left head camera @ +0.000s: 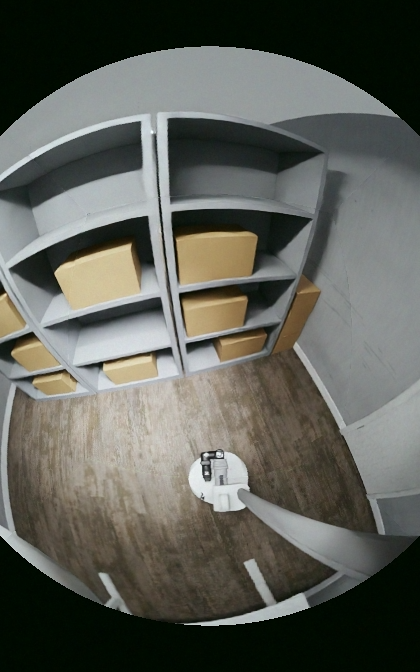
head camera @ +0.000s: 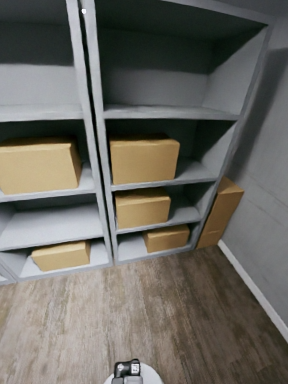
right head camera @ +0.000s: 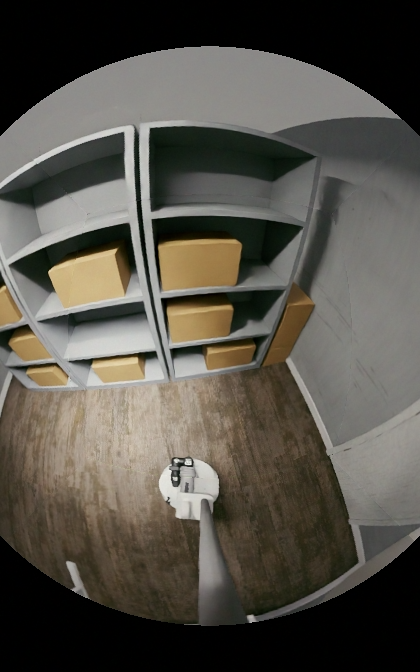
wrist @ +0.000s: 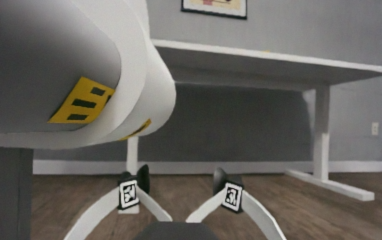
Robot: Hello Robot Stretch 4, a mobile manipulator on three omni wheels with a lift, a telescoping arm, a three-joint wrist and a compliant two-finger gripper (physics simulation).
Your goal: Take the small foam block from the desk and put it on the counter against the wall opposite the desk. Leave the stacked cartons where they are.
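Frame: origin at the robot's base, x back, y right, z up, level; metres.
Seen in the pictures: end effector, tool point: (left head camera: 209,497) (right head camera: 175,502) (wrist: 181,184).
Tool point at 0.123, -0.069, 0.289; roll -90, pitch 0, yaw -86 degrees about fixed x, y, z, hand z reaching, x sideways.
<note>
A point is followed by its place in that frame, as x, y, z.
The white desk (wrist: 310,64) @[1.055, -0.624, 0.668] stands ahead in the wrist view; its legs (left head camera: 260,582) @[1.131, 0.279, 0.010] (right head camera: 75,575) show low in the side head views. A tiny yellow sliver (wrist: 266,51) @[1.080, -0.411, 0.735] shows at the desk's top edge; I cannot tell whether it is the foam block. My gripper (wrist: 181,181) @[0.123, -0.069, 0.288] is open and empty, below desk-top level and apart from the desk. The arm's dark wrist is folded over the white base in the head views. Brown cartons (head camera: 221,212) (left head camera: 297,320) @[-1.204, 0.837, 0.437] (right head camera: 290,330) @[-1.203, 0.833, 0.477] stand stacked in the corner beside the shelves. I cannot make out the counter.
Tall grey shelves (head camera: 101,150) @[-0.935, -0.236, 1.218] (left head camera: 167,280) @[-1.150, -0.298, 0.891] (right head camera: 148,280) with several cardboard boxes stand in front of the base. A grey wall (head camera: 260,200) @[-1.083, 1.026, 0.787] (left head camera: 370,300) @[-0.810, 1.092, 1.029] (right head camera: 370,300) @[-0.832, 1.087, 1.137] is to the right. A framed picture (wrist: 215,11) @[1.710, -0.177, 1.253] hangs above the desk. Wooden floor (head camera: 165,310) @[-0.537, 0.246, -0.027] surrounds the base.
</note>
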